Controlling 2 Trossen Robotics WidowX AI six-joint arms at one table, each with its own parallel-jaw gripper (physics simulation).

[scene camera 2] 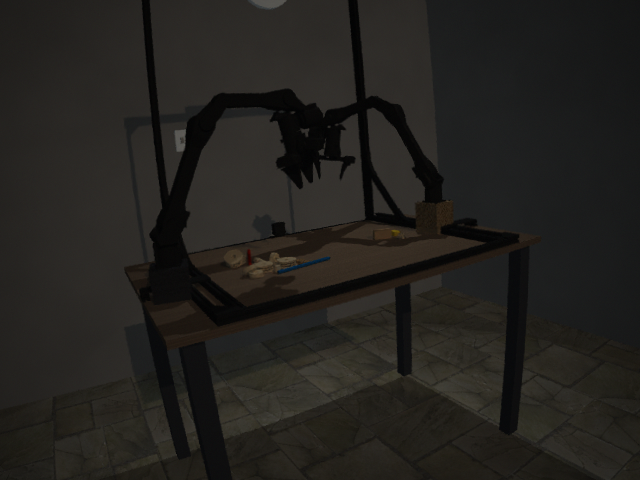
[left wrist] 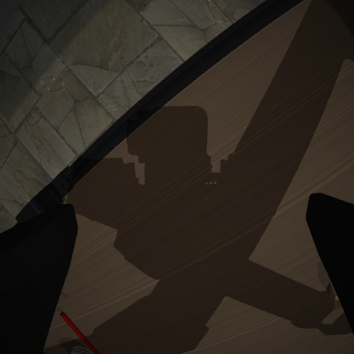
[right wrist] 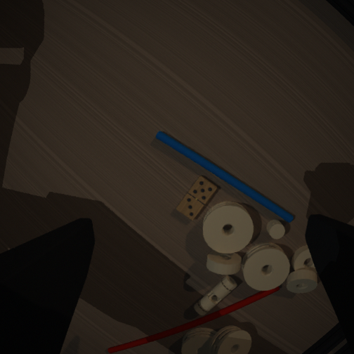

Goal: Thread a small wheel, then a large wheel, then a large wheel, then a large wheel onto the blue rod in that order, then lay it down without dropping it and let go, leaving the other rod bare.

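The blue rod lies bare on the table. The red rod is also bare where it shows. In the right wrist view, one large wheel lies flat near the blue rod and another large wheel lies below right of it. Smaller wheels lie beside them, one partly behind a finger. More wheels are at the bottom edge. My left gripper and right gripper are open and empty, high above the table.
A domino lies between the blue rod and the wheels. A pale short cylinder and a pale holed peg lie among the wheels. A brown block and a yellow object are farther right. The two grippers are close together in the scene view.
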